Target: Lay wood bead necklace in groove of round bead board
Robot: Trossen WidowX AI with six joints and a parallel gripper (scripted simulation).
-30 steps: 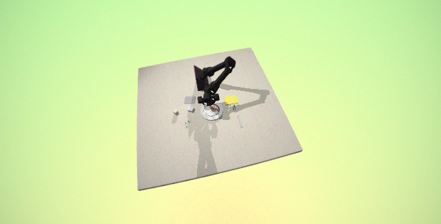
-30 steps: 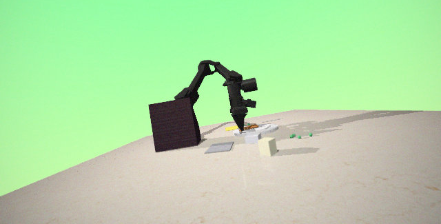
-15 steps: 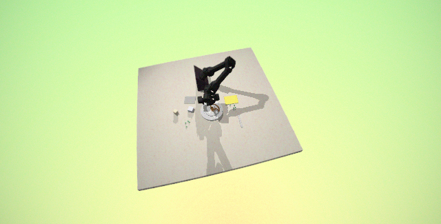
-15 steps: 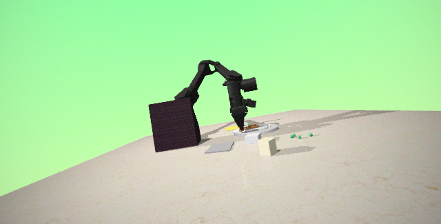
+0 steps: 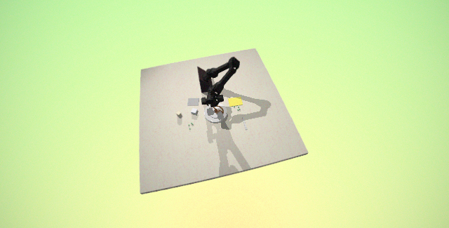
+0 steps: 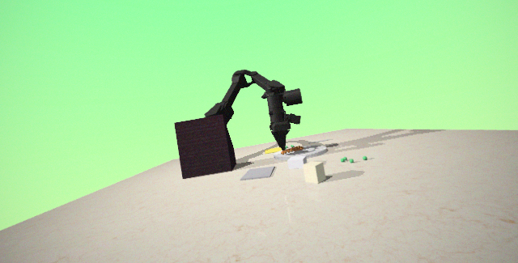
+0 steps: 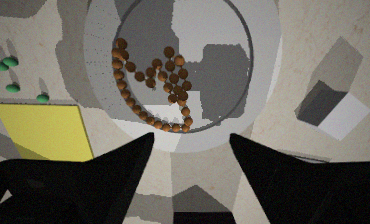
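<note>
The round white bead board is 60 mm ahead of my gripper tip, 10 mm to the left of it and 20 mm below it. The rest, counted from my gripper tip: cream cube 30 mm ahead, 310 mm to the right, 10 mm below; then yellow card 20 mm behind, 200 mm to the left, 30 mm below; then grey flat plate 90 mm behind, 170 mm to the right, 30 mm below.
</note>
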